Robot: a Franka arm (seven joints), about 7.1 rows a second.
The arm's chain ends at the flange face. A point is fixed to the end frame.
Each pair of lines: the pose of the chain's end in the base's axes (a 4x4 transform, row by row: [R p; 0 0 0 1], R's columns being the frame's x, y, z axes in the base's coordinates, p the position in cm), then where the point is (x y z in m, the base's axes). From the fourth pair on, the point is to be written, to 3 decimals.
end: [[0.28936, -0.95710, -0.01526, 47.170], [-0.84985, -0.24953, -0.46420, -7.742], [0.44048, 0.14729, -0.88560, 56.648], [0, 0, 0, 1]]
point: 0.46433 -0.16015 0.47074
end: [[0.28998, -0.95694, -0.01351, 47.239], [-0.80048, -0.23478, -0.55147, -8.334], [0.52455, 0.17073, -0.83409, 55.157], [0, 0, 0, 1]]
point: 0.46525 -0.17534 0.46469
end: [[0.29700, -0.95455, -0.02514, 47.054], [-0.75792, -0.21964, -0.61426, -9.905], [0.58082, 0.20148, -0.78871, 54.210], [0, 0, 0, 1]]
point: 0.46218 -0.19748 0.46269
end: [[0.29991, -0.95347, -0.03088, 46.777], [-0.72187, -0.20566, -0.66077, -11.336], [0.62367, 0.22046, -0.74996, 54.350], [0, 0, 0, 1]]
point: 0.459 -0.216 0.470
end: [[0.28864, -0.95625, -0.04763, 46.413], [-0.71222, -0.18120, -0.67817, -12.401], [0.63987, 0.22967, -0.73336, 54.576], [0, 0, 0, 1]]
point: 0.453 -0.229 0.475
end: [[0.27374, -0.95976, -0.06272, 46.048], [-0.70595, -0.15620, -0.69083, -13.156], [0.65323, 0.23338, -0.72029, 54.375], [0, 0, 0, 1]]
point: 0.447 -0.237 0.475
